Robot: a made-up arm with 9 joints. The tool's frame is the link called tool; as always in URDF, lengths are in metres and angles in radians. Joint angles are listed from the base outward.
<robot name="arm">
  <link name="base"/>
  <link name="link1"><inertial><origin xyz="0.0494 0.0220 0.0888"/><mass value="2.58"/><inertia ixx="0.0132" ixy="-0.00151" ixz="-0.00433" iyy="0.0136" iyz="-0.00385" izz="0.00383"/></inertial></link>
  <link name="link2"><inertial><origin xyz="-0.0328 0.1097 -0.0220"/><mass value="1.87"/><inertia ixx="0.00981" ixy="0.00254" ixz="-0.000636" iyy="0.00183" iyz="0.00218" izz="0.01"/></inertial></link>
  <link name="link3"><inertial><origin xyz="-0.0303 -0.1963 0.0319"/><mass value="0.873"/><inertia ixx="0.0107" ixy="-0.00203" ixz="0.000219" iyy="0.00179" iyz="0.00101" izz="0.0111"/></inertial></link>
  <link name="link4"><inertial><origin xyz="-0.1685 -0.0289 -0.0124"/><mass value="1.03"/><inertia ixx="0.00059" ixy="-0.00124" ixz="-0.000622" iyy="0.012" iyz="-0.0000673" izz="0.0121"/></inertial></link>
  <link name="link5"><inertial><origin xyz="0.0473 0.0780 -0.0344"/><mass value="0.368"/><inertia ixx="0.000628" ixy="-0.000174" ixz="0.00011" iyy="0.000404" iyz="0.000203" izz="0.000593"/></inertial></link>
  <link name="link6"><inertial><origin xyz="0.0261 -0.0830 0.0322"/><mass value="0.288"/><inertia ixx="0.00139" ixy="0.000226" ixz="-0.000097" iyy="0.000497" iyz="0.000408" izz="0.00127"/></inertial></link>
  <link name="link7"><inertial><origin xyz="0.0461 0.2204 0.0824"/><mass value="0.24"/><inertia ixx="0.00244" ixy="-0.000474" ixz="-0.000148" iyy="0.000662" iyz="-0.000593" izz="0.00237"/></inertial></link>
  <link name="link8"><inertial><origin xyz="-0.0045 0.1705 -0.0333"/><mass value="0.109"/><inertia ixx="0.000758" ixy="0" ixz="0" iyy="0.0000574" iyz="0.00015" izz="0.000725"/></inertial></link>
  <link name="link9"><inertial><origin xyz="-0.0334 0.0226 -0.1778"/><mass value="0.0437"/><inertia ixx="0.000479" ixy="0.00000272" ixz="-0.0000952" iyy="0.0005" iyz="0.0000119" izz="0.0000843"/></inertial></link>
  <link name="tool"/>
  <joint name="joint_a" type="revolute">
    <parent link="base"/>
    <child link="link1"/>
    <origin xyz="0 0 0.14"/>
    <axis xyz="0 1 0"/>
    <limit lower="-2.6" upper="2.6"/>
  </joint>
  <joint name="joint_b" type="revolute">
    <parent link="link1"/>
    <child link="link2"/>
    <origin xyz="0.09 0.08 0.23"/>
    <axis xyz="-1 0 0"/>
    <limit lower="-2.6" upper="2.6"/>
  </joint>
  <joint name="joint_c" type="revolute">
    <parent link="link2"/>
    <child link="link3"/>
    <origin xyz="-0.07 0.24 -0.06"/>
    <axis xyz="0 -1 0"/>
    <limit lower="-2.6" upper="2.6"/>
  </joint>
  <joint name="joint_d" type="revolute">
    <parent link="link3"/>
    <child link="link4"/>
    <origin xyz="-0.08 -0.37 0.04"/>
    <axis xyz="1 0 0"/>
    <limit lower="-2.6" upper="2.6"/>
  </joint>
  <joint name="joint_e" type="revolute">
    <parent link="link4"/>
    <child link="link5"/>
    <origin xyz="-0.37 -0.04 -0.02"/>
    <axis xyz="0 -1 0"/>
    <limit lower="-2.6" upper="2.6"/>
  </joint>
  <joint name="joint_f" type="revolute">
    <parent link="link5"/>
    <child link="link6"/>
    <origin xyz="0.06 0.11 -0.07"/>
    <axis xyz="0 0 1"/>
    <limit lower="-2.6" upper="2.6"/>
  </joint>
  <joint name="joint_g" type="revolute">
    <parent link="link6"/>
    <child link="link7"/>
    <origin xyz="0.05 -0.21 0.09"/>
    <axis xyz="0 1 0"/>
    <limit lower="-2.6" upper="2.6"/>
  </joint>
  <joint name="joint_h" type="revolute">
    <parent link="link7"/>
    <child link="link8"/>
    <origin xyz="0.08 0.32 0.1"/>
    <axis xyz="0 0 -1"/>
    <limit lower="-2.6" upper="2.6"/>
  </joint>
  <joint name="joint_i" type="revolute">
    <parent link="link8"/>
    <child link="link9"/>
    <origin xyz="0 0.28 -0.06"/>
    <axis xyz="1 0 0"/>
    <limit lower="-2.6" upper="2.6"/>
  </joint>
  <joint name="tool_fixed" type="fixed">
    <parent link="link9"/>
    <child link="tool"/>
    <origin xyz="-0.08 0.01 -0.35"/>
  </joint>
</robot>
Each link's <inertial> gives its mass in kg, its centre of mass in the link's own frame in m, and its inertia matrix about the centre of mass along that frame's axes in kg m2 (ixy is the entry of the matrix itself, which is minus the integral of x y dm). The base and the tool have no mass. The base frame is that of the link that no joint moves.
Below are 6 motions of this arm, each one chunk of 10 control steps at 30 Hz.
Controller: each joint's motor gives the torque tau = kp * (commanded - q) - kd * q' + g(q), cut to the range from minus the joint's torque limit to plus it. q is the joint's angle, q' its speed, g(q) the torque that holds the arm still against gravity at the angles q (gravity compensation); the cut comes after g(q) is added. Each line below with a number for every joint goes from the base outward.
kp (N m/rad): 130 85 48 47 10 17 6.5 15 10
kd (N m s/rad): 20 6.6 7.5 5.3 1.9 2 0.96 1.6 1.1
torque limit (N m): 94 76 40 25 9.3 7.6 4.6 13 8.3
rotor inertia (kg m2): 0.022 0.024 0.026 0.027 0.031 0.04 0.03 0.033 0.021
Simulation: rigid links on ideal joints. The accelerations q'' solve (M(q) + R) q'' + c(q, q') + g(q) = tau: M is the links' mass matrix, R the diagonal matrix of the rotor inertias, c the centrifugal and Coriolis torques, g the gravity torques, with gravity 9.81 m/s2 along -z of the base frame. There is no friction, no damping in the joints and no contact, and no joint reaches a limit. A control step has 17 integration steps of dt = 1/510 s. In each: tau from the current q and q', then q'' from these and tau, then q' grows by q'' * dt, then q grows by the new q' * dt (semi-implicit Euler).
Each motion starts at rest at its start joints. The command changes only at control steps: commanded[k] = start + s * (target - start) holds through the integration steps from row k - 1 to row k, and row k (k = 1, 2, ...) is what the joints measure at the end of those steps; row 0 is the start. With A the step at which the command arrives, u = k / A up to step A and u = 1 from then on. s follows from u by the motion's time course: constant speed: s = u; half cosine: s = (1 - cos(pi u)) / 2; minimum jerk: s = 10 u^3 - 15 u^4 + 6 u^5; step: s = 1 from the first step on.
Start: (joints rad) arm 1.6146 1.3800 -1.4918 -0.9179 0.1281 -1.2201 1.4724 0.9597 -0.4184
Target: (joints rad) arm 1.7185 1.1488 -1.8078 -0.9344 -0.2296 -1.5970 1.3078 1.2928 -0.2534
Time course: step
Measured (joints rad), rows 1 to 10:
1: 1.6166 1.3470 -1.5164 -0.9111 0.1062 -1.2688 1.4691 1.0045 -0.3927
2: 1.6276 1.2862 -1.5567 -0.9120 0.0587 -1.3475 1.4582 1.0777 -0.3553
3: 1.6421 1.2275 -1.6004 -0.9171 0.0047 -1.4182 1.4394 1.1441 -0.3238
4: 1.6570 1.1830 -1.6423 -0.9230 -0.0446 -1.4719 1.4161 1.1950 -0.3003
5: 1.6711 1.1550 -1.6800 -0.9283 -0.0847 -1.5100 1.3916 1.2306 -0.2836
6: 1.6837 1.1407 -1.7123 -0.9326 -0.1158 -1.5366 1.3680 1.2543 -0.2724
7: 1.6946 1.1359 -1.7391 -0.9356 -0.1395 -1.5554 1.3470 1.2697 -0.2650
8: 1.7035 1.1365 -1.7604 -0.9376 -0.1577 -1.5689 1.3294 1.2795 -0.2604
9: 1.7105 1.1396 -1.7768 -0.9387 -0.1720 -1.5787 1.3157 1.2858 -0.2576
10: 1.7158 1.1432 -1.7890 -0.9392 -0.1834 -1.5857 1.3057 1.2898 -0.2559

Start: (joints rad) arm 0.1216 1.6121 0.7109 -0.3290 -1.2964 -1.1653 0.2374 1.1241 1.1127
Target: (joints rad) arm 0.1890 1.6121 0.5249 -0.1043 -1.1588 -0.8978 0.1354 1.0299 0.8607
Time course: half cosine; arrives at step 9
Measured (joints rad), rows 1 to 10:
1: 0.1219 1.6121 0.7103 -0.3278 -1.2961 -1.1648 0.2372 1.1241 1.1115
2: 0.1229 1.6123 0.7075 -0.3229 -1.2945 -1.1621 0.2361 1.1238 1.1064
3: 0.1253 1.6125 0.7010 -0.3124 -1.2910 -1.1544 0.2333 1.1221 1.0948
4: 0.1292 1.6129 0.6900 -0.2956 -1.2848 -1.1396 0.2283 1.1179 1.0757
5: 0.1347 1.6134 0.6747 -0.2730 -1.2759 -1.1168 0.2207 1.1104 1.0496
6: 0.1415 1.6138 0.6560 -0.2461 -1.2645 -1.0868 0.2110 1.0996 1.0186
7: 0.1491 1.6140 0.6355 -0.2175 -1.2515 -1.0516 0.1996 1.0861 0.9854
8: 0.1567 1.6138 0.6150 -0.1898 -1.2377 -1.0146 0.1876 1.0713 0.9536
9: 0.1636 1.6131 0.5964 -0.1660 -1.2245 -0.9797 0.1761 1.0567 0.9265
10: 0.1693 1.6121 0.5811 -0.1474 -1.2128 -0.9503 0.1660 1.0441 0.9060

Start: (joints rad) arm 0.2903 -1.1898 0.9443 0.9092 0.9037 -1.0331 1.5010 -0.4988 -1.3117
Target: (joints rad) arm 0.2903 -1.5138 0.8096 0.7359 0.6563 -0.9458 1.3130 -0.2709 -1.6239
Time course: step
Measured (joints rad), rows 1 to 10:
1: 0.2821 -1.2378 0.9262 0.8695 0.8911 -1.0198 1.4809 -0.4653 -1.3633
2: 0.2782 -1.3221 0.9021 0.8326 0.8633 -0.9954 1.4455 -0.4133 -1.4353
3: 0.2802 -1.4023 0.8842 0.8060 0.8306 -0.9779 1.4126 -0.3692 -1.4927
4: 0.2848 -1.4628 0.8721 0.7874 0.7982 -0.9687 1.3872 -0.3370 -1.5335
5: 0.2895 -1.5015 0.8634 0.7742 0.7691 -0.9648 1.3691 -0.3146 -1.5617
6: 0.2932 -1.5219 0.8561 0.7646 0.7443 -0.9627 1.3565 -0.2993 -1.5810
7: 0.2953 -1.5296 0.8494 0.7573 0.7242 -0.9608 1.3474 -0.2890 -1.5943
8: 0.2960 -1.5299 0.8430 0.7518 0.7086 -0.9585 1.3405 -0.2820 -1.6035
9: 0.2958 -1.5265 0.8368 0.7475 0.6967 -0.9558 1.3350 -0.2774 -1.6099
10: 0.2950 -1.5221 0.8311 0.7443 0.6878 -0.9530 1.3304 -0.2745 -1.6143

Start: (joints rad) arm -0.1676 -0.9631 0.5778 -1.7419 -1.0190 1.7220 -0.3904 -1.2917 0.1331
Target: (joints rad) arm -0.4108 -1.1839 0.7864 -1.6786 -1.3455 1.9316 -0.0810 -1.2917 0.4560
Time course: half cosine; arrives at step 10
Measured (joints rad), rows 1 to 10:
1: -0.1683 -0.9639 0.5777 -1.7419 -1.0197 1.7225 -0.3898 -1.2917 0.1344
2: -0.1711 -0.9677 0.5780 -1.7415 -1.0229 1.7252 -0.3871 -1.2919 0.1399
3: -0.1778 -0.9766 0.5797 -1.7402 -1.0304 1.7316 -0.3800 -1.2921 0.1525
4: -0.1891 -0.9918 0.5845 -1.7376 -1.0438 1.7432 -0.3670 -1.2924 0.1736
5: -0.2055 -1.0135 0.5937 -1.7334 -1.0635 1.7599 -0.3472 -1.2925 0.2027
6: -0.2265 -1.0405 0.6081 -1.7275 -1.0890 1.7813 -0.3209 -1.2924 0.2383
7: -0.2509 -1.0708 0.6276 -1.7202 -1.1191 1.8057 -0.2893 -1.2920 0.2776
8: -0.2771 -1.1018 0.6512 -1.7121 -1.1517 1.8314 -0.2547 -1.2914 0.3173
9: -0.3029 -1.1305 0.6771 -1.7037 -1.1841 1.8561 -0.2197 -1.2909 0.3540
10: -0.3260 -1.1543 0.7031 -1.6957 -1.2136 1.8778 -0.1872 -1.2906 0.3841

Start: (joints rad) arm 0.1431 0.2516 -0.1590 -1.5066 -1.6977 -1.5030 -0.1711 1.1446 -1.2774
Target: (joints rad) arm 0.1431 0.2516 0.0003 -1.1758 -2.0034 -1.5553 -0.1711 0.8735 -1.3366
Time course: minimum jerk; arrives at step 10
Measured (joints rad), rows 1 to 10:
1: 0.1432 0.2517 -0.1589 -1.5060 -1.6979 -1.5032 -0.1711 1.1443 -1.2775
2: 0.1435 0.2523 -0.1582 -1.5021 -1.6993 -1.5044 -0.1710 1.1420 -1.2780
3: 0.1444 0.2537 -0.1559 -1.4911 -1.7038 -1.5077 -0.1707 1.1349 -1.2797
4: 0.1459 0.2557 -0.1511 -1.4707 -1.7136 -1.5132 -0.1702 1.1201 -1.2832
5: 0.1477 0.2578 -0.1429 -1.4403 -1.7300 -1.5206 -0.1697 1.0965 -1.2885
6: 0.1495 0.2593 -0.1311 -1.4020 -1.7531 -1.5286 -0.1690 1.0648 -1.2954
7: 0.1506 0.2598 -0.1162 -1.3595 -1.7817 -1.5361 -0.1684 1.0281 -1.3034
8: 0.1508 0.2589 -0.0990 -1.3178 -1.8135 -1.5417 -0.1679 0.9904 -1.3113
9: 0.1498 0.2566 -0.0810 -1.2812 -1.8452 -1.5449 -0.1678 0.9563 -1.3183
10: 0.1479 0.2536 -0.0636 -1.2522 -1.8741 -1.5457 -0.1682 0.9287 -1.3238

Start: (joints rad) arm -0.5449 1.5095 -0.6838 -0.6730 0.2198 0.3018 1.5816 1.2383 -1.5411
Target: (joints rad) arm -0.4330 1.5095 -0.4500 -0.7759 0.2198 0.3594 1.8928 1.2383 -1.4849
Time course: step
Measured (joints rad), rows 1 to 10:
1: -0.5291 1.5176 -0.6550 -0.6901 0.2304 0.3105 1.6045 1.2329 -1.5324
2: -0.5099 1.5186 -0.6174 -0.7125 0.2371 0.3220 1.6491 1.2323 -1.5198
3: -0.4938 1.5151 -0.5835 -0.7303 0.2363 0.3320 1.6985 1.2346 -1.5092
4: -0.4808 1.5115 -0.5547 -0.7436 0.2319 0.3403 1.7444 1.2369 -1.5014
5: -0.4706 1.5088 -0.5313 -0.7534 0.2265 0.3467 1.7834 1.2385 -1.4959
6: -0.4626 1.5074 -0.5127 -0.7604 0.2218 0.3514 1.8145 1.2394 -1.4922
7: -0.4563 1.5068 -0.4981 -0.7653 0.2183 0.3548 1.8382 1.2398 -1.4897
8: -0.4514 1.5068 -0.4869 -0.7688 0.2159 0.3570 1.8555 1.2399 -1.4881
9: -0.4475 1.5070 -0.4783 -0.7711 0.2146 0.3583 1.8679 1.2398 -1.4870
10: -0.4444 1.5073 -0.4717 -0.7728 0.2140 0.3591 1.8765 1.2396 -1.4863

